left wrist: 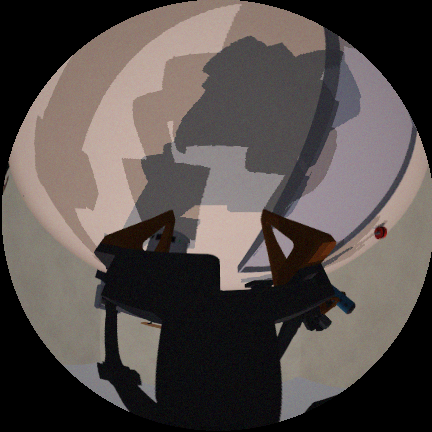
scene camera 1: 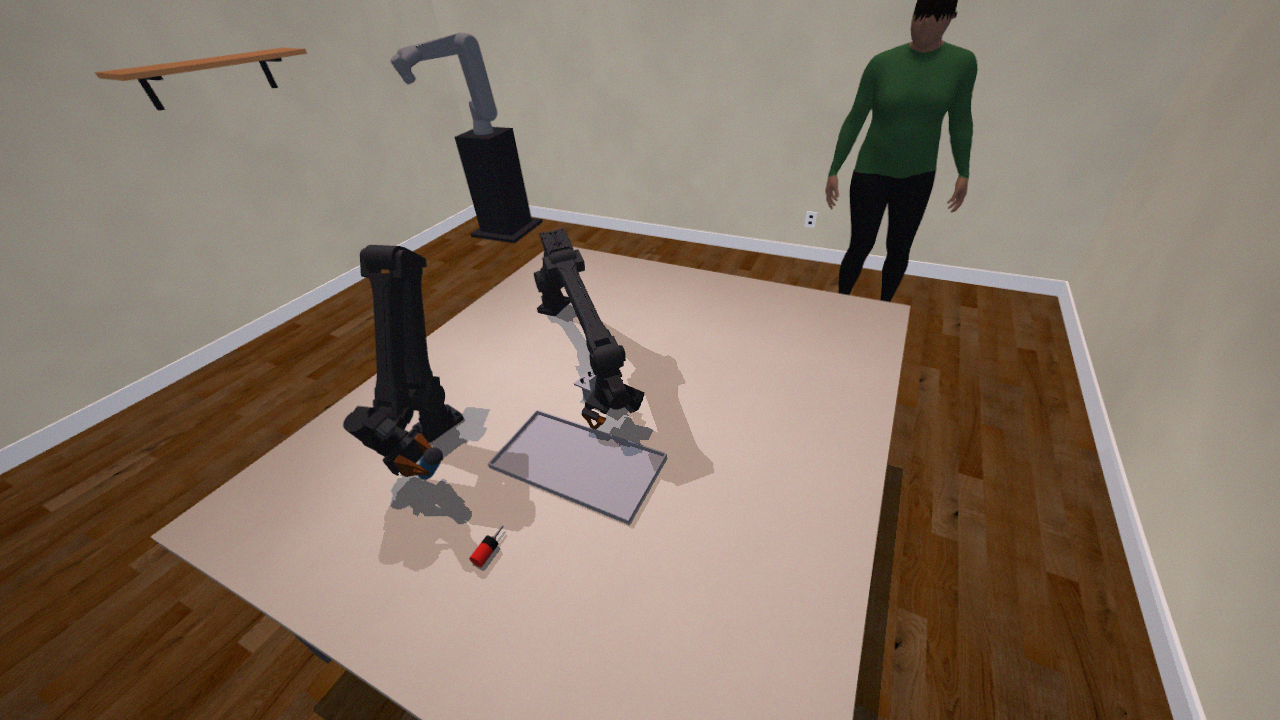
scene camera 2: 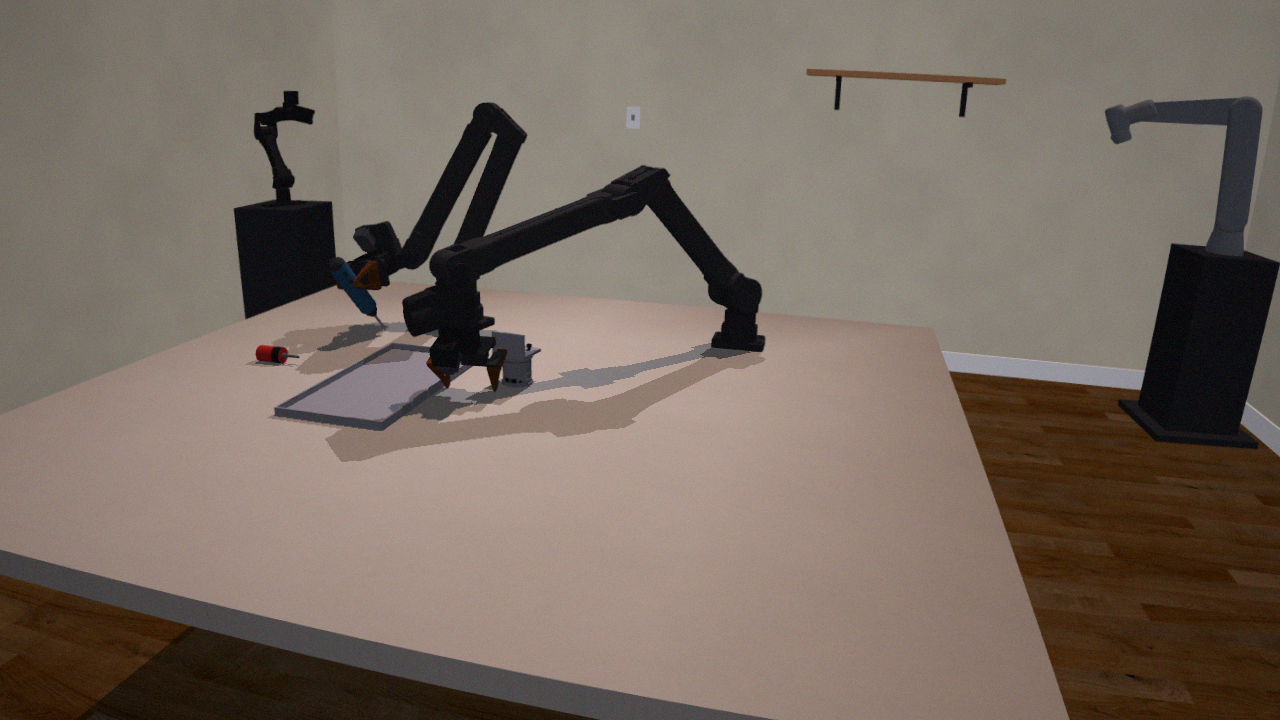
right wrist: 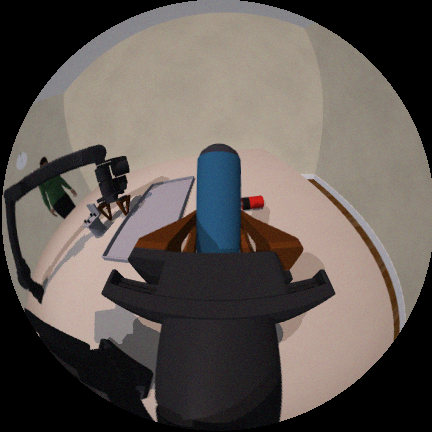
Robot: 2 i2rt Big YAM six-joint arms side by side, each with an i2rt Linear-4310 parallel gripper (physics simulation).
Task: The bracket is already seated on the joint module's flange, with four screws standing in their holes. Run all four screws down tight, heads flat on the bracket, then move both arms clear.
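Where they show: left gripper, fingertip midpoint: (left wrist: 217, 214) (scene camera 1: 600, 417) (scene camera 2: 471, 388) (right wrist: 118, 218); right gripper, fingertip midpoint: (left wrist: 341, 295) (scene camera 1: 435, 465) (scene camera 2: 345, 285) (right wrist: 217, 214); left arm's base, origin of the base link: (scene camera 1: 554, 306) (scene camera 2: 738, 344); right arm's base, origin of the base link: (left wrist: 260, 281) (scene camera 1: 439, 424) (right wrist: 122, 369).
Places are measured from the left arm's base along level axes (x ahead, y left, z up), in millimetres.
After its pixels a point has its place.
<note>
The grey joint module (scene camera 2: 517, 368) {x 424, y -389, z 39 mm} (right wrist: 98, 229) {x 385, y -425, z 23 mm} stands upright on the table with the light bracket (scene camera 2: 508, 343) {x 433, y -403, z 91 mm} (right wrist: 92, 217) {x 405, y -409, z 66 mm} on top. Small dark screws show on the bracket in the right wrist view, too small to tell how deep they sit. My left gripper (scene camera 1: 593, 419) {x 463, y -470, z 2 mm} (scene camera 2: 471, 386) {x 463, y -470, z 2 mm} (left wrist: 217, 214) {x 463, y -470, z 2 mm} (right wrist: 118, 218) {x 463, y -470, z 2 mm} is open and empty, pointing down low beside the module, near the tray's edge. It partly hides the module in scene camera 1. My right gripper (scene camera 2: 366, 274) {x 256, y -863, z 135 mm} (right wrist: 217, 214) {x 256, y -863, z 135 mm} is shut on the blue driver (scene camera 1: 431, 461) {x 286, y -884, z 188 mm} (scene camera 2: 351, 286) {x 254, y -849, z 133 mm} (right wrist: 218, 195) {x 237, y -867, z 169 mm}, held above the table with its bit slanting down.
A framed grey tray (scene camera 1: 559, 493) {x 501, y -749, z 12 mm} (scene camera 2: 329, 420) {x 696, y -638, z 5 mm} lies beside the module, between the two arms. A red screwdriver (scene camera 1: 483, 550) {x 437, y -952, z 32 mm} (scene camera 2: 271, 354) {x 447, y -935, z 22 mm} (left wrist: 381, 232) {x 440, y -919, z 24 mm} (right wrist: 254, 202) {x 415, y -951, z 26 mm} lies on the table past the tray. A person (scene camera 1: 917, 111) stands behind the table.
</note>
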